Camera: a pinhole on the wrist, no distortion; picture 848 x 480 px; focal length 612.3 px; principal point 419.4 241.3 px. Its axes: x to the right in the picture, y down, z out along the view. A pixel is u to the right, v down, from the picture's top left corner.
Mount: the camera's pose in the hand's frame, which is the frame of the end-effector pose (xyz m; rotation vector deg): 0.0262 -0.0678 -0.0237 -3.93 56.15 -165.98
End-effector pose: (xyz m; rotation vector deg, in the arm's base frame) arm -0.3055 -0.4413 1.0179 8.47 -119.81 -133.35
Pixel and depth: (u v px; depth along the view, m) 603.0 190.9 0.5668
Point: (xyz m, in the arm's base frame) -0.2121 0.0620 0.6864
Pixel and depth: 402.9 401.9 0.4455
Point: -0.3772 -0.1434 0.6150
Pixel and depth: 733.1 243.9 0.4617
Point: -0.1345 -0.0461 0.6980
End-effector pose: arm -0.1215 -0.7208 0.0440 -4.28 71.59 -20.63
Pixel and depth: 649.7 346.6 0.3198
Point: -0.0249 -1.0248 0.2489
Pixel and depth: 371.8 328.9 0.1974
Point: -0.0450 -0.9502 0.0812
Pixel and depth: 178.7 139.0 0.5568
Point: 0.3239 -1.1635 0.0205
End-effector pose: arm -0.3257 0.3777 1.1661 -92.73 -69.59 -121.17
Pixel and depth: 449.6 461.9 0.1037
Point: -0.4093 0.5146 1.1188
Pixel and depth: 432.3 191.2 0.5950
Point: -0.2460 0.9813 1.0526
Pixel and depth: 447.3 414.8 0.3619
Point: -0.4239 0.7683 1.0381
